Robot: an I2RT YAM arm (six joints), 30 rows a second.
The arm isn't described. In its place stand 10 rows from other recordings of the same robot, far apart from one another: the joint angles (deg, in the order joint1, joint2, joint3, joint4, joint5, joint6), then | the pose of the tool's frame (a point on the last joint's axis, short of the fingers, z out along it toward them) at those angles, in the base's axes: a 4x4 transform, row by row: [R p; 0 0 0 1], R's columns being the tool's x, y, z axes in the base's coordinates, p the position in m.
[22.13, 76.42, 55.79, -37.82, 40.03, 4.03] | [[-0.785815, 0.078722, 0.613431, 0.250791], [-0.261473, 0.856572, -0.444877, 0.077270], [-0.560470, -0.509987, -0.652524, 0.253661], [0, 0, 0, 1]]
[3.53, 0.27, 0.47, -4.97, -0.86, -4.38] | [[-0.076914, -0.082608, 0.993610, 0.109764], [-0.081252, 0.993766, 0.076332, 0.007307], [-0.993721, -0.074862, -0.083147, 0.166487], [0, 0, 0, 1]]
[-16.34, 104.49, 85.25, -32.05, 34.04, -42.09] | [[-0.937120, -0.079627, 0.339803, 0.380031], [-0.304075, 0.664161, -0.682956, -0.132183], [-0.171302, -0.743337, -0.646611, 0.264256], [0, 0, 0, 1]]
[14.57, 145.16, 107.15, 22.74, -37.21, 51.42] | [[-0.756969, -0.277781, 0.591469, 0.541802], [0.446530, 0.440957, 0.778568, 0.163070], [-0.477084, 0.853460, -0.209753, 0.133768], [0, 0, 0, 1]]
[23.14, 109.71, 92.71, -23.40, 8.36, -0.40] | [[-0.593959, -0.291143, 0.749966, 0.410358], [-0.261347, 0.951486, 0.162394, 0.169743], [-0.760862, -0.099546, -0.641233, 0.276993], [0, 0, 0, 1]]
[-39.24, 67.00, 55.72, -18.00, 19.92, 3.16] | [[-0.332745, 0.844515, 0.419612, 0.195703], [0.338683, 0.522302, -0.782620, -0.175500], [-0.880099, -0.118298, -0.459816, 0.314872], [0, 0, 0, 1]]
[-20.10, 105.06, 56.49, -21.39, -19.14, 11.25] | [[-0.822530, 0.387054, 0.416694, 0.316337], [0.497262, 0.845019, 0.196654, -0.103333], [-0.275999, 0.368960, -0.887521, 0.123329], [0, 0, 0, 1]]
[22.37, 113.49, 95.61, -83.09, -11.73, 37.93] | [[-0.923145, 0.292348, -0.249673, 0.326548], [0.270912, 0.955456, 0.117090, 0.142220], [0.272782, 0.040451, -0.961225, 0.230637], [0, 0, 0, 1]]
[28.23, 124.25, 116.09, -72.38, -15.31, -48.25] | [[-0.209804, -0.977632, 0.014776, 0.380947], [-0.929363, 0.204095, 0.307620, 0.215188], [-0.303755, 0.050808, -0.951395, 0.249475], [0, 0, 0, 1]]
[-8.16, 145.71, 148.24, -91.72, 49.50, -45.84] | [[-0.763306, -0.638430, -0.098842, 0.472883], [-0.361227, 0.548619, -0.754010, -0.095154], [0.535610, -0.539836, -0.649383, 0.235880], [0, 0, 0, 1]]
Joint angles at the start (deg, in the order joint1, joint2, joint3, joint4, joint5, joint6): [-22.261 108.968 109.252 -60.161 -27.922 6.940]
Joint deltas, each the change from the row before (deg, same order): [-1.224 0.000 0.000 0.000 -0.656 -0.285]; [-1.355 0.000 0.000 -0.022 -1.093 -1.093]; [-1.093 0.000 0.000 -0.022 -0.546 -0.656]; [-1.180 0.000 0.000 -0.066 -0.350 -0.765]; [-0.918 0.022 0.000 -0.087 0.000 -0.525]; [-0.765 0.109 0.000 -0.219 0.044 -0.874]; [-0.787 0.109 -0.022 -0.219 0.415 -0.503]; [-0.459 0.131 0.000 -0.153 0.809 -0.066]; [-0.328 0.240 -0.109 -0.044 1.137 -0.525]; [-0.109 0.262 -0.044 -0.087 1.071 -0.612]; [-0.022 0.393 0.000 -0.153 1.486 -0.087]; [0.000 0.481 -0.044 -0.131 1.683 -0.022]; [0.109 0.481 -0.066 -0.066 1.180 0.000]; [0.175 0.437 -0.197 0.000 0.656 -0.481]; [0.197 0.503 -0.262 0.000 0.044 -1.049]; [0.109 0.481 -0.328 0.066 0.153 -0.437]
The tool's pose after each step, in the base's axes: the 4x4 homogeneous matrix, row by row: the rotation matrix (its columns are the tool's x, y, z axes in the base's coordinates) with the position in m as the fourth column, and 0 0 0 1 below. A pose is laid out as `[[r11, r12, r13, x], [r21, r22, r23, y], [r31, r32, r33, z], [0, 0, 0, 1]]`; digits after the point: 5 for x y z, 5 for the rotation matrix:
[[-0.77292, 0.22084, 0.59484, 0.37671], [0.44680, 0.85507, 0.26310, -0.14511], [-0.45053, 0.46913, -0.75957, 0.33333], [0, 0, 0, 1]]
[[-0.76787, 0.21515, 0.60340, 0.37324], [0.44825, 0.85336, 0.26616, -0.15336], [-0.45766, 0.47486, -0.75171, 0.33360], [0, 0, 0, 1]]
[[-0.76243, 0.21706, 0.60958, 0.37027], [0.45294, 0.85181, 0.26320, -0.16013], [-0.46211, 0.47677, -0.74776, 0.33372], [0, 0, 0, 1]]
[[-0.75676, 0.22122, 0.61513, 0.36684], [0.45732, 0.85154, 0.25638, -0.16749], [-0.46709, 0.47533, -0.74558, 0.33376], [0, 0, 0, 1]]
[[-0.75224, 0.22875, 0.61790, 0.36406], [0.46202, 0.85173, 0.24716, -0.17332], [-0.46975, 0.47140, -0.74640, 0.33353], [0, 0, 0, 1]]
[[-0.75194, 0.23150, 0.61725, 0.36177], [0.46034, 0.85461, 0.24027, -0.17822], [-0.47188, 0.46481, -0.74918, 0.33259], [0, 0, 0, 1]]
[[-0.74999, 0.24357, 0.61497, 0.35928], [0.46462, 0.85573, 0.22772, -0.18342], [-0.47078, 0.45652, -0.75496, 0.33144], [0, 0, 0, 1]]
[[-0.74822, 0.26015, 0.61032, 0.35790], [0.47092, 0.85624, 0.21235, -0.18686], [-0.46734, 0.44629, -0.76316, 0.33021], [0, 0, 0, 1]]
[[-0.75034, 0.27282, 0.60214, 0.35732], [0.46908, 0.86154, 0.19418, -0.18991], [-0.46579, 0.42815, -0.77442, 0.32771], [0, 0, 0, 1]]
[[-0.75489, 0.28007, 0.59304, 0.35748], [0.46297, 0.86803, 0.17939, -0.19158], [-0.46454, 0.40998, -0.78493, 0.32537], [0, 0, 0, 1]]
[[-0.75867, 0.29774, 0.57945, 0.35818], [0.46425, 0.87109, 0.16024, -0.19314], [-0.45704, 0.39057, -0.79910, 0.32223], [0, 0, 0, 1]]
[[-0.76298, 0.31797, 0.56281, 0.35915], [0.46661, 0.87346, 0.13908, -0.19481], [-0.44737, 0.36873, -0.81480, 0.31825], [0, 0, 0, 1]]
[[-0.76777, 0.33109, 0.54856, 0.36062], [0.46760, 0.87485, 0.12643, -0.19555], [-0.43805, 0.35358, -0.82650, 0.31433], [0, 0, 0, 1]]
[[-0.77604, 0.33146, 0.53656, 0.36226], [0.46032, 0.87924, 0.12262, -0.19549], [-0.43112, 0.34215, -0.83491, 0.31020], [0, 0, 0, 1]]
[[-0.78849, 0.31843, 0.52620, 0.36420], [0.44434, 0.88647, 0.12938, -0.19501], [-0.42526, 0.33583, -0.84046, 0.30540], [0, 0, 0, 1]]
[[-0.79650, 0.31584, 0.51560, 0.36574], [0.43878, 0.88862, 0.13349, -0.19509], [-0.41601, 0.33255, -0.84637, 0.30044], [0, 0, 0, 1]]

